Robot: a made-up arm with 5 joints.
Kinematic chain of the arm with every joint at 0, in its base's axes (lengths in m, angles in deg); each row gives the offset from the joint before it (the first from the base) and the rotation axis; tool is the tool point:
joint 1: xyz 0 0 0.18 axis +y
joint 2: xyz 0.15 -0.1 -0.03 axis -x
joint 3: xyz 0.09 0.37 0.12 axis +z
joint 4: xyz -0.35 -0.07 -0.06 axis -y
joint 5: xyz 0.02 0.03 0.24 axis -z
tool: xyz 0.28 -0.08 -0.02
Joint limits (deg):
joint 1: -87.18..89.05
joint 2: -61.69..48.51
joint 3: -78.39..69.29
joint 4: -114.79..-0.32
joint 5: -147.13..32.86
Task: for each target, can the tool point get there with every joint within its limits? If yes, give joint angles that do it. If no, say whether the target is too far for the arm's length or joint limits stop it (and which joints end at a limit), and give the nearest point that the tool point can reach.
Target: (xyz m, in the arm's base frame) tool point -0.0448 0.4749 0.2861
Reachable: yes | joints -53.89 -33.51 -3.54 -104.22 -61.78
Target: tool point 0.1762 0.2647 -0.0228
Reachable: yes | joints 47.03 24.24 15.56 -18.72 -13.61
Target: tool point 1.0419 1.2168 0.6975
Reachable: no: too far | nearest point 0.5502 0.7172 0.4533 | short by 0.742 m
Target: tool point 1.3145 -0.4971 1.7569
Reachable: no: too far | nearest point 0.6067 0.0547 0.9078 | short by 1.235 m
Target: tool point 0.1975 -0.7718 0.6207
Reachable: no: joint limits stop it (at a limit: joint 2, joint 4, joint 5) | nearest point 0.1623 -0.2990 0.5422 | short by 0.481 m
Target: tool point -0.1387 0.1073 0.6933
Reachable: yes | joints -11.04 -46.50 16.21 -39.91 -111.92
